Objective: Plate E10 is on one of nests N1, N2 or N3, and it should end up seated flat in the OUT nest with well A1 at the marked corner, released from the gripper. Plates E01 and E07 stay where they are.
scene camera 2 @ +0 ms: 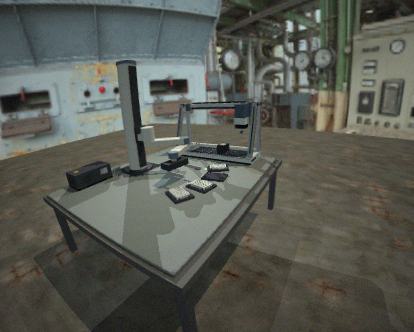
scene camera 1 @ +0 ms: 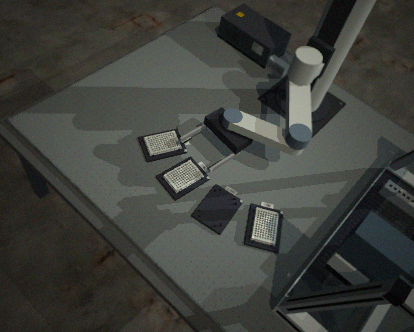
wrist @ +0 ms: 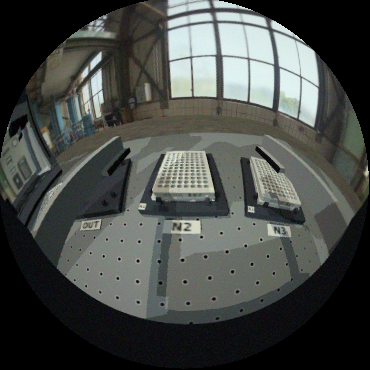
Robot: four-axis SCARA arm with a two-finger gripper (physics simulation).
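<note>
My gripper is open and empty, its fingers spread on either side of nest N2 in the wrist view. A white well plate sits on dark nest N2, centred between the fingers and beyond them. Another white plate is on nest N3, partly behind the right finger. A third plate is on the fourth nest, N1. The OUT nest is empty, partly hidden by the left finger. The plates' identity marks cannot be read.
The arm reaches from its column over the perforated table. A dark box stands near the column. A gantry machine stands at the table end beyond N1.
</note>
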